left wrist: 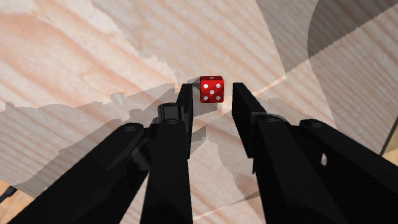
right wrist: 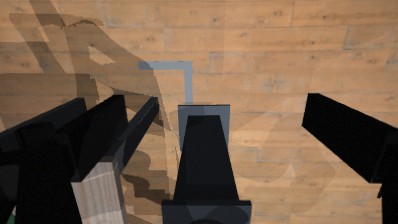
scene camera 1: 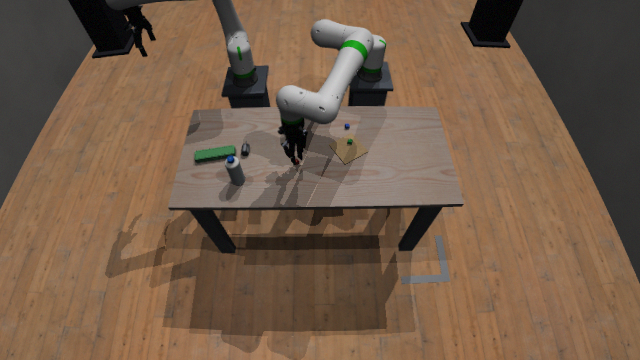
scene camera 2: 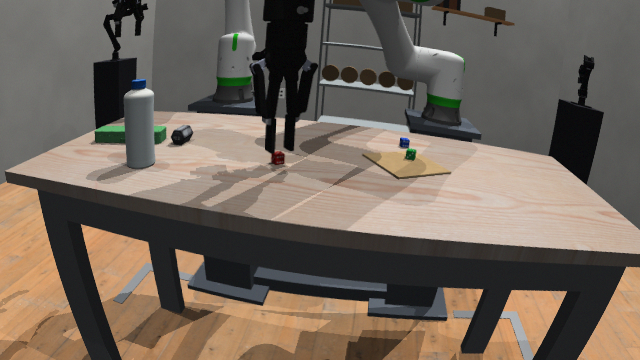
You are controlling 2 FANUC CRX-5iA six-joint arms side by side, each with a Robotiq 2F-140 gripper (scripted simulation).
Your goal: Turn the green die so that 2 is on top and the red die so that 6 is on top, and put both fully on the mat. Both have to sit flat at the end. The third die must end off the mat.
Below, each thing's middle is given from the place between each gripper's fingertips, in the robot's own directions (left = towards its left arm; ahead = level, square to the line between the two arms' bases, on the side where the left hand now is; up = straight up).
Labels:
Right now the tan mat (scene camera 2: 395, 163) is 250 mm to the left of my left hand, 80 mm behind it and 60 mm below it. From my left hand the other things lie so: bottle (scene camera 2: 139, 102): 280 mm to the right, 70 mm ahead, 20 mm above.
My right gripper is now 720 mm short of the bottle, 520 mm to the right of it and 190 mm above it. Also, from my right hand: tan mat: 1050 mm to the left, 570 mm ahead, 270 mm below.

